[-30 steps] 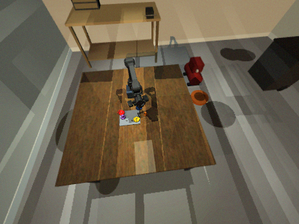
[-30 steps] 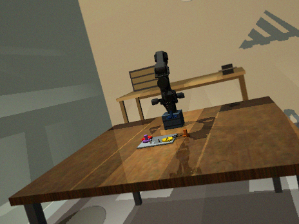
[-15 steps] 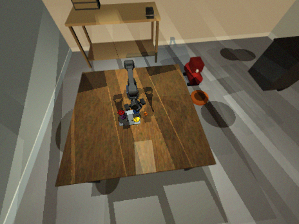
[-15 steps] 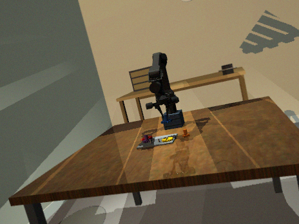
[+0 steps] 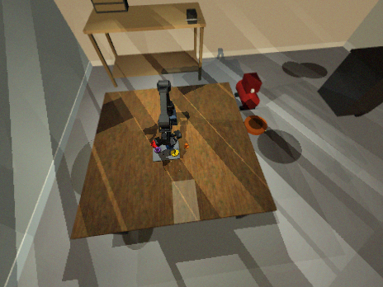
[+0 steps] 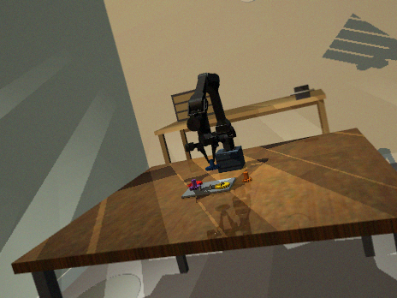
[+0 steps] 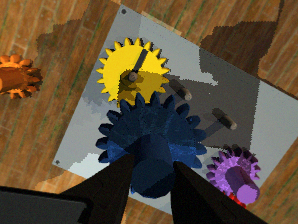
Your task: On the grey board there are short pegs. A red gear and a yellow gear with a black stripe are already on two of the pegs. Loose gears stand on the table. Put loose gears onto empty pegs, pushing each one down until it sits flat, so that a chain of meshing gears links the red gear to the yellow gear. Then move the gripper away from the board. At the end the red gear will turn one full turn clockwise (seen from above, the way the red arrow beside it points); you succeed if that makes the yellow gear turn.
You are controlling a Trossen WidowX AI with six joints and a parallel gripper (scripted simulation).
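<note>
My gripper tip is 2 cm past the purple gear, 10 cm to the left of it and 9 cm above it. The rest, counted from my gripper tip: yellow gear: 2 cm ahead, 3 cm to the left, 10 cm below; blue gear: 1 cm below; orange gear: 2 cm behind, 13 cm to the left, 10 cm below.
</note>
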